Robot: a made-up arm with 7 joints.
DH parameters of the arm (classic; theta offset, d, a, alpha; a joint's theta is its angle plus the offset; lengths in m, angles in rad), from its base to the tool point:
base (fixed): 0 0 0 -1.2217
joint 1: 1.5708 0 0 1.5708
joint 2: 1.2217 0 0 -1.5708
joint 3: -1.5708 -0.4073 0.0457 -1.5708
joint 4: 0 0 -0.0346 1.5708
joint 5: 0 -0.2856 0 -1.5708
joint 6: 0 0 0 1.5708
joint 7: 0 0 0 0
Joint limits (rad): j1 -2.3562..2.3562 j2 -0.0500..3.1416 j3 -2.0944..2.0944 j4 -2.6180..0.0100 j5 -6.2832..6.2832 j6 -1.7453..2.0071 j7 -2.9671..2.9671
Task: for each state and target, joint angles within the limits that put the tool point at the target. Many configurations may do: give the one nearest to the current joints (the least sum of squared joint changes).
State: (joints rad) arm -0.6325 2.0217 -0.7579 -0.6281 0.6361 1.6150 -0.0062
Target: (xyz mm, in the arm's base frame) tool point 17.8 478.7 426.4
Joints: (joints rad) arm -0.8881 2.4715 -0.7894 -1.0543 0.6361 1.6150 -0.0062
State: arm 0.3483 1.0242 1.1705 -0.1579 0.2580 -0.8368 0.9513
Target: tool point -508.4 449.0 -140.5
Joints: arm 1.0648 0.9073 1.1801 0.0076 0.2580 -0.8368 0.9513
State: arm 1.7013 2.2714 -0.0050 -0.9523 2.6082 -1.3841 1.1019
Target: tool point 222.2 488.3 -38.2
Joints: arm 1.1023 2.5537 -0.5642 -1.6390 2.6082 -1.3841 1.1019
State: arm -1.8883 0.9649 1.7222 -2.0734 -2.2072 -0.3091 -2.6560
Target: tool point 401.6 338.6 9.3
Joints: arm -1.7147 0.4273 2.0836 -1.6957 -2.2072 -0.3091 -2.6560
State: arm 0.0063 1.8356 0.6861 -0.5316 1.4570 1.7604 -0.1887
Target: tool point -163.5 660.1 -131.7
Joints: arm 0.4554 1.3209 0.6875 0.0077 1.4570 1.7604 -0.1887
